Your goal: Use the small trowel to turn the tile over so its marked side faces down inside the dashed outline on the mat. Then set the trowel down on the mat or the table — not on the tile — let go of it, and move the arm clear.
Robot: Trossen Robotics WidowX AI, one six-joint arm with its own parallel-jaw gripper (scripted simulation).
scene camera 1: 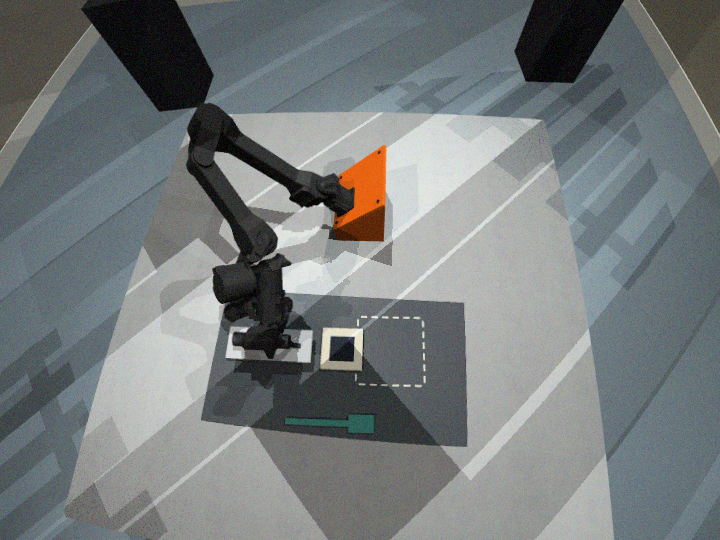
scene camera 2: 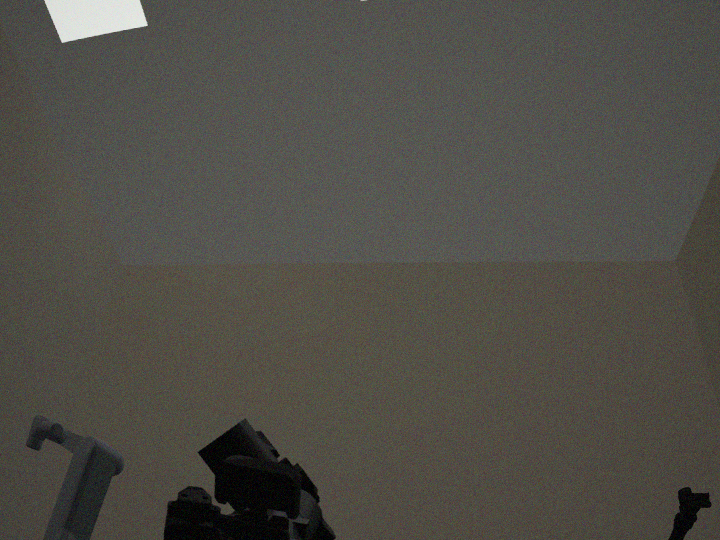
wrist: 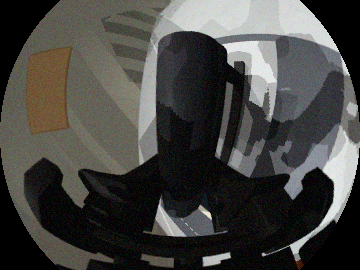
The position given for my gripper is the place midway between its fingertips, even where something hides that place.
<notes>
In view: my gripper [scene camera 1: 272, 353], a tile [scene camera 1: 341, 349], a teal flat tool [scene camera 1: 356, 423] and a dark mat [scene camera 1: 259, 393].
My gripper also shows in the wrist view [wrist: 184, 152]. The dark mat is seen too in the wrist view [wrist: 304, 125]. Scene camera 2 misses the tile: it is out of frame. Scene camera 2 misses the teal flat tool: it is out of frame.
</notes>
